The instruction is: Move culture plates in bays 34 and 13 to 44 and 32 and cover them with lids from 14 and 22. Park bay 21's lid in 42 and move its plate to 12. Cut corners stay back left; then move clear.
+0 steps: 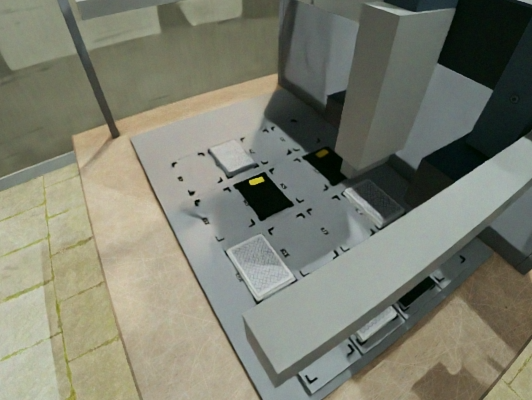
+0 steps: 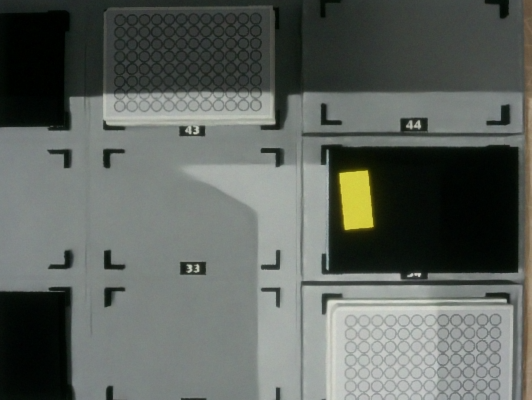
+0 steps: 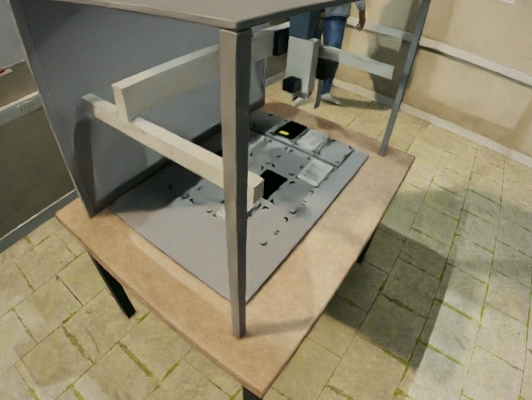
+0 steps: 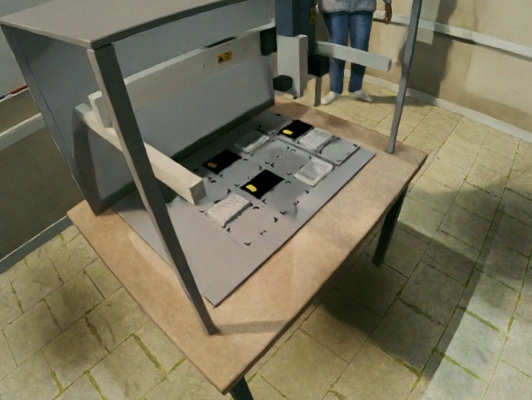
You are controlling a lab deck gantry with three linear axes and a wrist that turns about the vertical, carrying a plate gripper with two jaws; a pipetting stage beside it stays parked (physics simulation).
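Frame: origin at the robot's base, x right, y up, z back, level; millimetres.
Seen in the pictures: gripper, between the fingertips: (image 3: 305, 103) (image 4: 306, 101); robot's base, origin of its link: (image 1: 173, 164) (image 3: 263, 244) (image 4: 247, 244).
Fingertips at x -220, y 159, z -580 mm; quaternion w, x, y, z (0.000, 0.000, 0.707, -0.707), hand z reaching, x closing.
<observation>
Offsets run from my fingertips to a thing's middle. "*": to the spot under its first point.
My gripper (image 3: 306, 102) (image 4: 304, 99) is raised high over the deck's far end, partly hidden by the pale pipetting stage. Its jaws look wide apart, with nothing seen between them. A black yellow-labelled plate @[dx -37, dy -132, dz +24 mm] (image 2: 430, 210) (image 4: 297, 128) lies in bay 34. A white well plate @[dx +177, dy -152, dz +188 mm] (image 1: 261, 265) (image 4: 314, 171) is in bay 13. A black yellow-labelled piece @[dx +70, dy -155, dz +352 mm] (image 1: 265, 197) (image 4: 263, 183) lies in bay 22, and another @[dx -144, dy -155, dz +352 mm] (image 1: 325, 162) (image 4: 221, 161) in bay 42. A white plate @[dx +70, dy -152, dz +516 mm] (image 1: 233, 156) (image 4: 229, 208) sits in bay 21. Bays 44, 32, 12 and 14 hold no plate. Cut corners are unclear.
White well plates stand in bay 43 @[* dx -142, dy -145, dz +187 mm] (image 2: 189, 65) (image 1: 376, 200) and in bay 24 @[* dx +63, dy -130, dz +26 mm] (image 2: 420, 355) (image 4: 316, 139). The pipetting stage (image 1: 377, 90) (image 4: 291, 65) hangs beside the gripper. A pale rail (image 1: 390, 255) crosses the near side. A person (image 4: 345, 50) stands beyond the table.
</observation>
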